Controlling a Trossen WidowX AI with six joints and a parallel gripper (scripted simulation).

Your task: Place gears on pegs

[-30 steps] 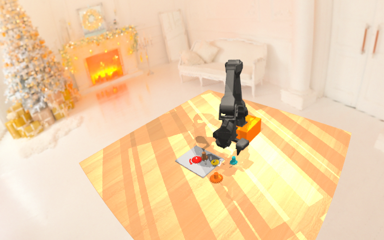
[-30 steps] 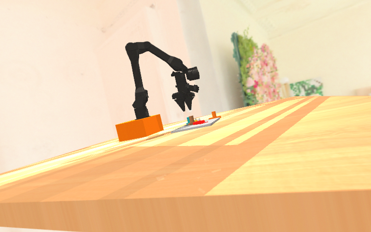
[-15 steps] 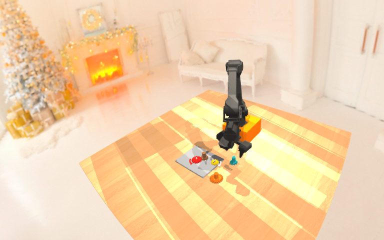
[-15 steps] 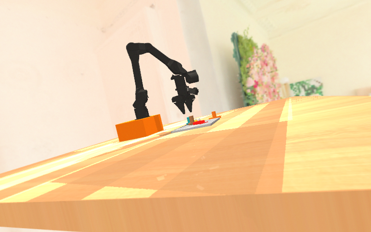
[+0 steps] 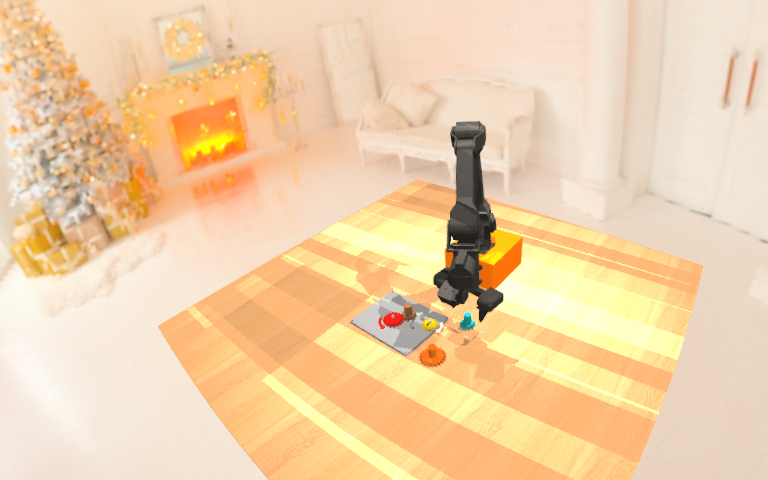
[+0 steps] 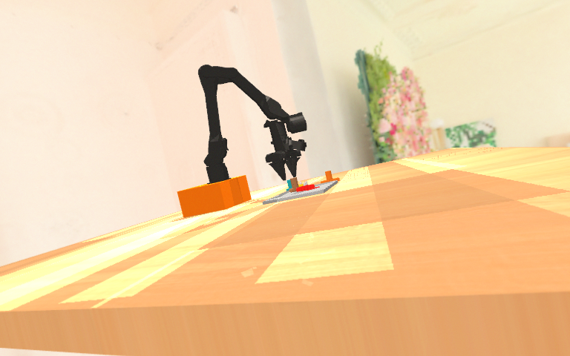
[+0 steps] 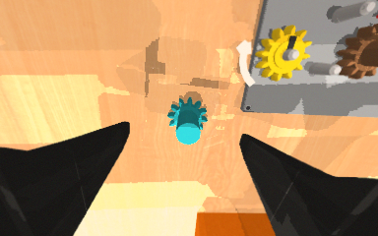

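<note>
The teal gear lies 30 mm below my gripper tip. Also, from my gripper tip: large orange gear 140 mm ahead, 10 mm to the left, 30 mm below; yellow gear 60 mm ahead, 70 mm to the right, 30 mm below; small brown gear 70 mm ahead, 140 mm to the right, 20 mm below.
</note>
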